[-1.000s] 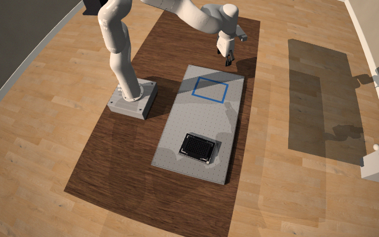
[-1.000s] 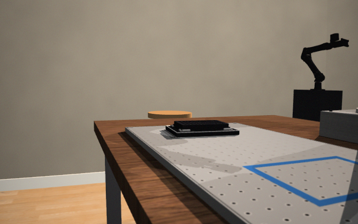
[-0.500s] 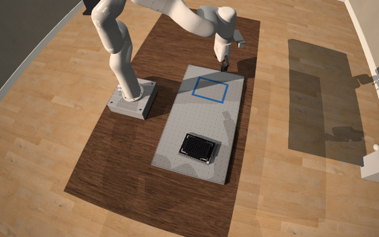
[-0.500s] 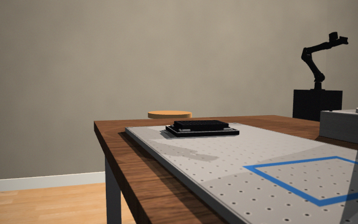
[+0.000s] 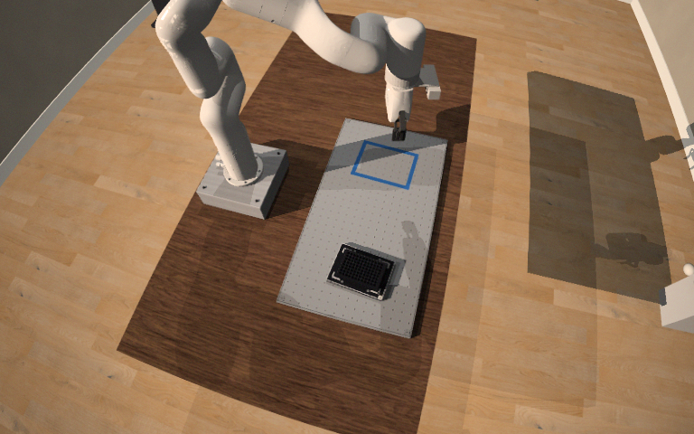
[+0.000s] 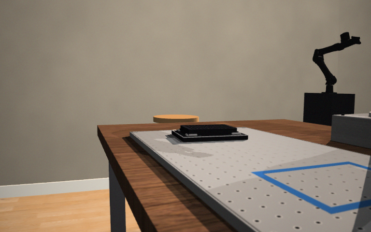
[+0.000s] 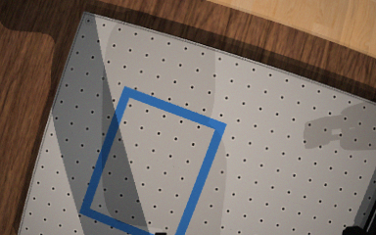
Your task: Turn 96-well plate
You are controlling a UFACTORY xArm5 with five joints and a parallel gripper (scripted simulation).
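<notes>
Right now my hand is 300 mm to the left of the black 96-well plate, 270 mm above it and 20 mm past it. Also, from my hand: black plate nest (300 mm to the right, 280 mm below, 20 mm behind).
</notes>
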